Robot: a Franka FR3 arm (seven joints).
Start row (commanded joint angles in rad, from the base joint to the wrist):
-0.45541 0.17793 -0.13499 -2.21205 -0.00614 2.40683 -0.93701
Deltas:
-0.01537 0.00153 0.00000 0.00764 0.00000 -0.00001 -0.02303
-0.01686 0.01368 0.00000 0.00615 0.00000 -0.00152 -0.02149
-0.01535 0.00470 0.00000 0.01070 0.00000 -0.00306 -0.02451
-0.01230 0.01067 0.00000 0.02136 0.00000 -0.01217 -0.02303
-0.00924 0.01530 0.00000 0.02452 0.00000 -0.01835 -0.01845
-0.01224 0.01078 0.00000 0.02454 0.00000 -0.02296 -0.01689
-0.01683 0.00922 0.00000 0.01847 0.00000 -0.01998 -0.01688
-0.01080 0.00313 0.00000 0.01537 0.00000 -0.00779 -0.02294
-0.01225 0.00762 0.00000 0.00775 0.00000 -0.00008 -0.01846
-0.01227 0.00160 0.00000 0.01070 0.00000 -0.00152 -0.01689
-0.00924 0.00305 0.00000 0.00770 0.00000 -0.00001 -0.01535
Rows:
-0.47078 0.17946 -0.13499 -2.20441 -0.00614 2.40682 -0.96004
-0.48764 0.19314 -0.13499 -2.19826 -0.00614 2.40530 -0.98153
-0.50299 0.19784 -0.13499 -2.18756 -0.00614 2.40224 -1.00604
-0.51529 0.20851 -0.13499 -2.16620 -0.00614 2.39007 -1.02907
-0.52453 0.22381 -0.13499 -2.14168 -0.00614 2.37172 -1.04752
-0.53677 0.23459 -0.13499 -2.11714 -0.00614 2.34876 -1.06441
-0.55360 0.24381 -0.13499 -2.09867 -0.00614 2.32878 -1.08129
-0.56440 0.24694 -0.13499 -2.08330 -0.00614 2.32099 -1.10423
-0.57665 0.25456 -0.13499 -2.07555 -0.00614 2.32091 -1.12269
-0.58892 0.25616 -0.13499 -2.06485 -0.00614 2.31939 -1.13958
-0.59816 0.25921 -0.13499 -2.05715 -0.00614 2.31938 -1.15493

